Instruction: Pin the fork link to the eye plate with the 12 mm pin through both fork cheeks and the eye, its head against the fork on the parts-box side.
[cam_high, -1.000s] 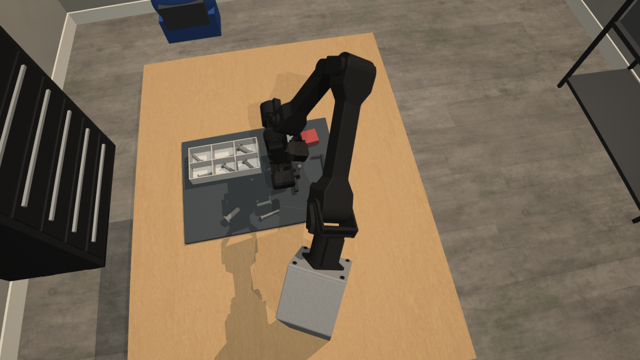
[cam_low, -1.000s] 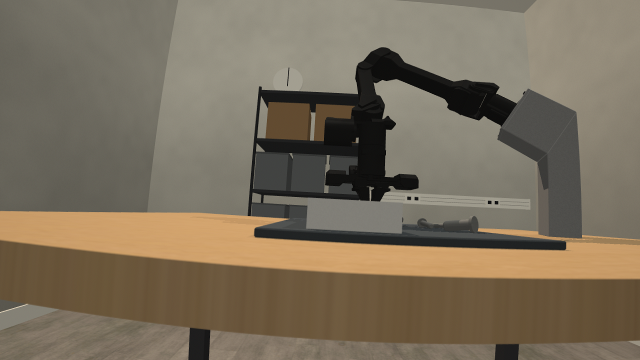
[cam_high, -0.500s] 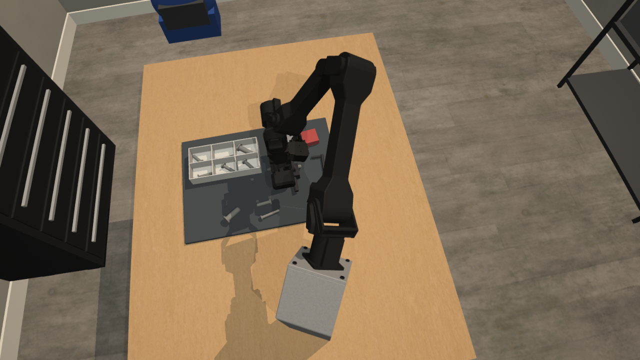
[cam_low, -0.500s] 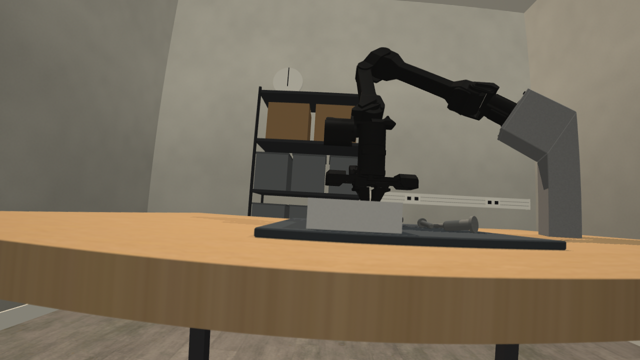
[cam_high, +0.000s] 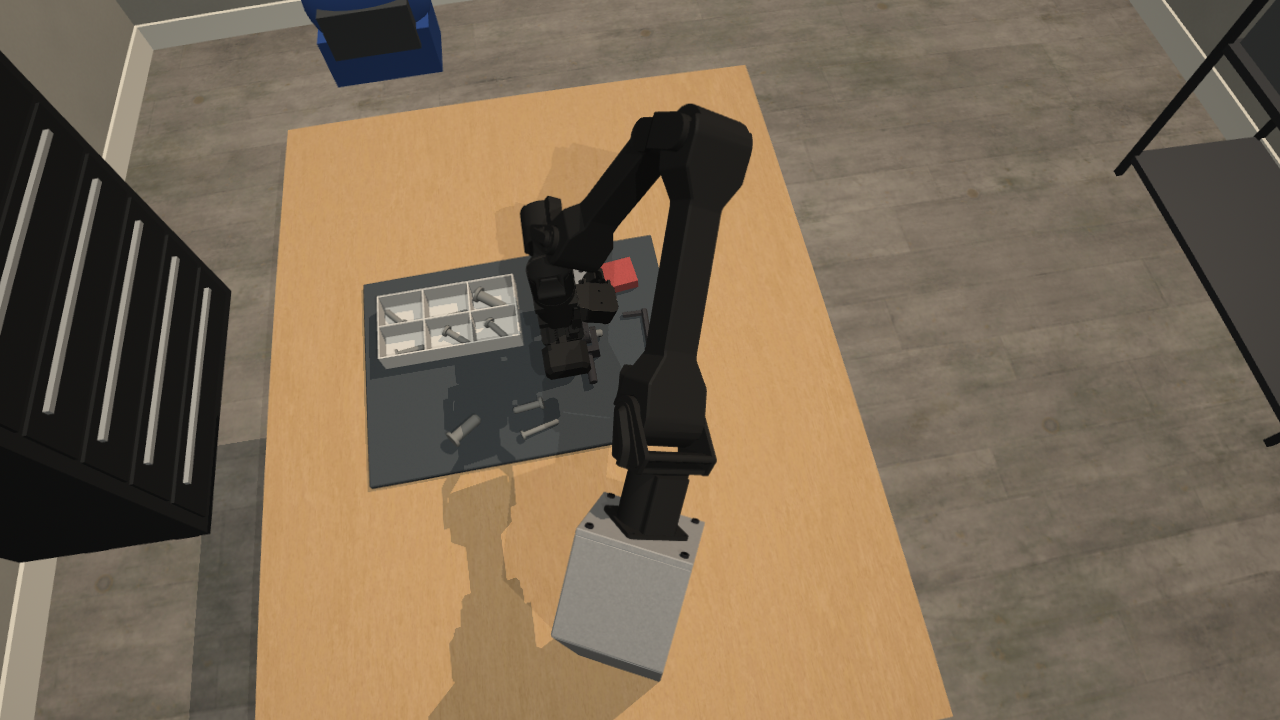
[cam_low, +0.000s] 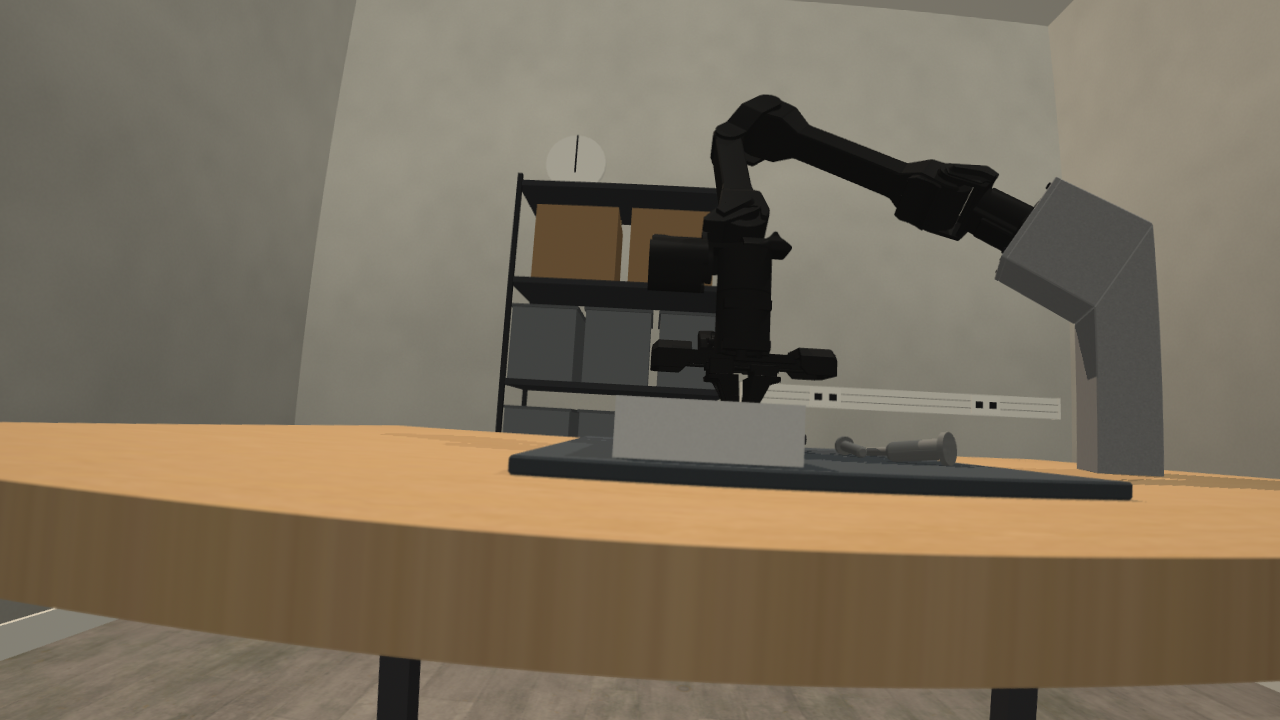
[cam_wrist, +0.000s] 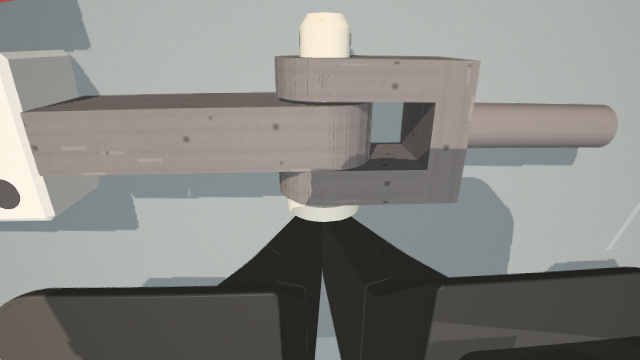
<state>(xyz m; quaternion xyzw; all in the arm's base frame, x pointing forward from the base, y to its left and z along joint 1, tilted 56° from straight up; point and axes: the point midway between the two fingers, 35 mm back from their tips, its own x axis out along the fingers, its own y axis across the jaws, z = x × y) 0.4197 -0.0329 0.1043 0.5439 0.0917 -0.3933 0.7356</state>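
Now: hand 30 mm to the left of the grey eye plate and 30 mm above it. Also, from my hand: long strip 40 mm behind, 110 mm to the right, 30 mm below; dark mat 30 mm ahead, 60 mm to the left, 40 mm below; mount block 70 mm ahead, 60 mm to the right, 20 mm below.
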